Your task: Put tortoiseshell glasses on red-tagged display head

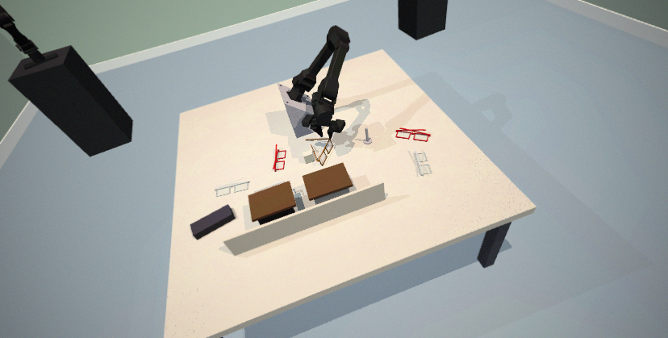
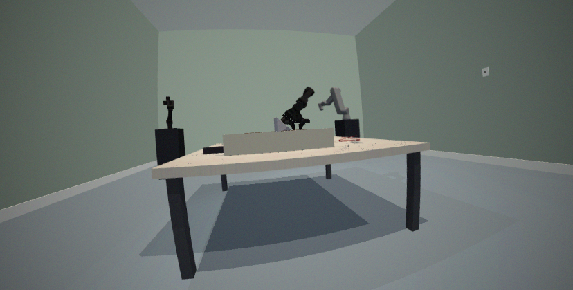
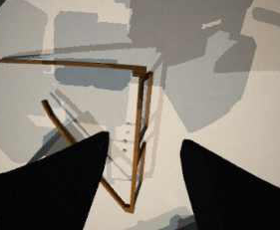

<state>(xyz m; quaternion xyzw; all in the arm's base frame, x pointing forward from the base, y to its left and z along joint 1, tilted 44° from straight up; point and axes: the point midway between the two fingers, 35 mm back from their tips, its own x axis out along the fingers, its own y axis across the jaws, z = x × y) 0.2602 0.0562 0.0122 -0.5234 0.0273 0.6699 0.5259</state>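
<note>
My gripper tip is 50 mm short of the grey post, 180 mm to the right of it and 60 mm above it. Round my gripper tip: low white wall (340 mm ahead, 220 mm to the right, 30 mm below); then display head (220 mm ahead, 90 mm to the right, 20 mm below); then dark case (130 mm ahead, 570 mm to the right, 60 mm below).
</note>
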